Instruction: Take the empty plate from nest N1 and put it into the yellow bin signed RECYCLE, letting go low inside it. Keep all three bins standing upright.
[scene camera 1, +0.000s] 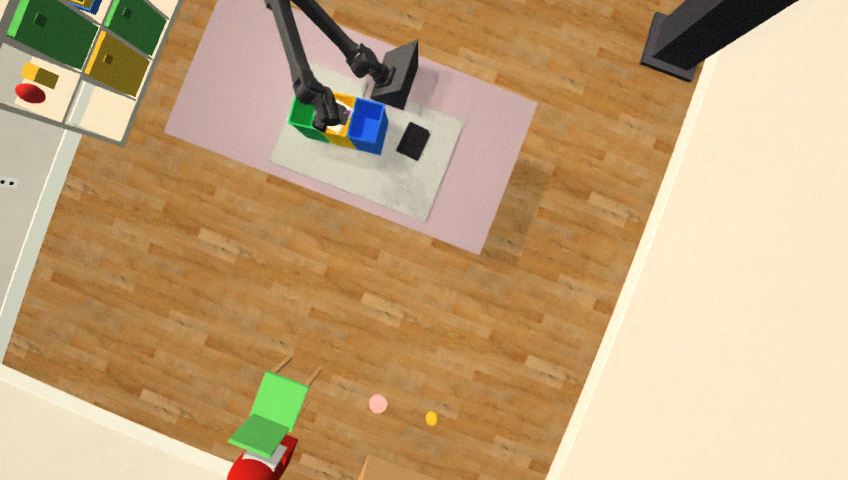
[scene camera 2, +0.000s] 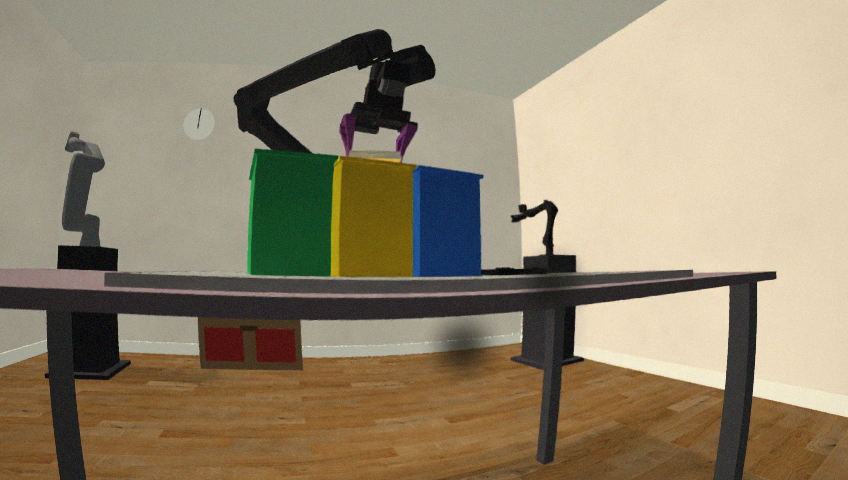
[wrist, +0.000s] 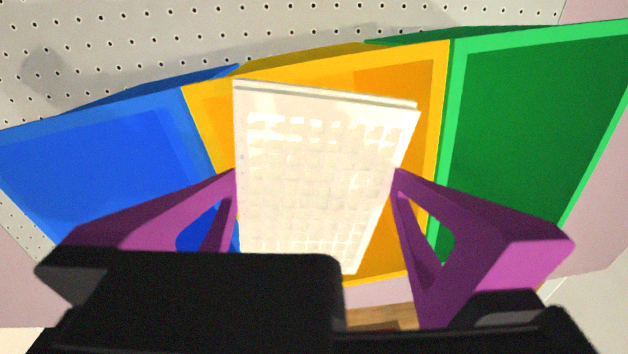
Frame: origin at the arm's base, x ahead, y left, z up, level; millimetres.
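Seen in the pictures: gripper, fingertip midpoint: (scene camera 2: 373, 164) (wrist: 314, 176); arm's base at its link origin: (scene camera 1: 386, 78).
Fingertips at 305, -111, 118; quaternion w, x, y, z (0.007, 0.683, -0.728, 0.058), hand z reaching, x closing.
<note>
Offsets run from my fingertips to a thing's top centre, as dx, dy, dz. Level surfaces: height alone.
My gripper (scene camera 2: 376, 153) (wrist: 314, 176) is shut on a white plate {-17, +3, +12} (scene camera 1: 338, 126) (scene camera 2: 373, 155) (wrist: 320, 190) with a grid of wells; its purple fingers hold the two long sides. The plate is roughly level over the mouth of the yellow bin {-32, -13, -8} (scene camera 1: 342, 141) (scene camera 2: 373, 220) (wrist: 441, 65), near rim height. The bin's front rim hides the plate's lower edge in scene camera 2. In the wrist view the plate's far left corner overlaps the yellow rim; I cannot tell whether they touch. The yellow bin stands upright. The RECYCLE sign and nest N1 cannot be made out.
A green bin {-21, -145, -8} (scene camera 1: 304, 110) (scene camera 2: 292, 214) (wrist: 525, 125) and a blue bin {-43, +120, -8} (scene camera 1: 367, 124) (scene camera 2: 447, 220) (wrist: 100, 170) stand upright against either side of the yellow one. A flat black object {-80, +322, -173} (scene camera 1: 412, 140) lies beyond the blue bin on the grey perforated board {dz -188} (scene camera 1: 404, 184).
</note>
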